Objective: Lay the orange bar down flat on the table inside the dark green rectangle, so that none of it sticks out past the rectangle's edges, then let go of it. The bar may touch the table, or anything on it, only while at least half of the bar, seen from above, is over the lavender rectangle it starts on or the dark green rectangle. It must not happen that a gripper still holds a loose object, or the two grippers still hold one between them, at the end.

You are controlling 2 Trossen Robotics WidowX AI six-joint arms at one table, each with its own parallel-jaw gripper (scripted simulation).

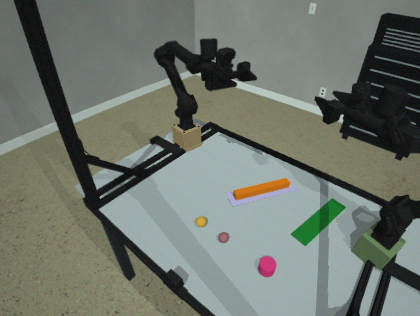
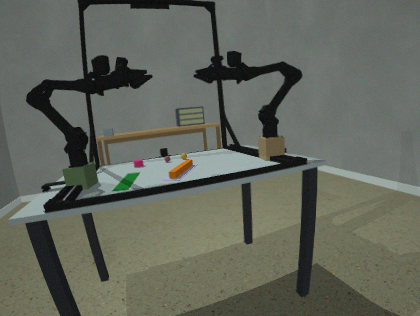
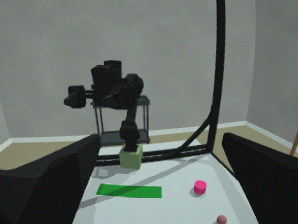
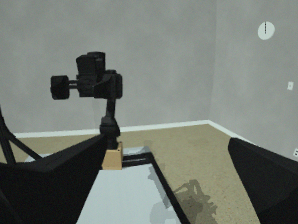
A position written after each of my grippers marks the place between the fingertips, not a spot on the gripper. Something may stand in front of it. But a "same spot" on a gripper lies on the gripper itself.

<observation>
my right gripper: image 1; image 2 149, 73; image 3; image 4 169, 142
same spot on my right gripper: [image 1: 342, 96] = [image 3: 73, 99]
</observation>
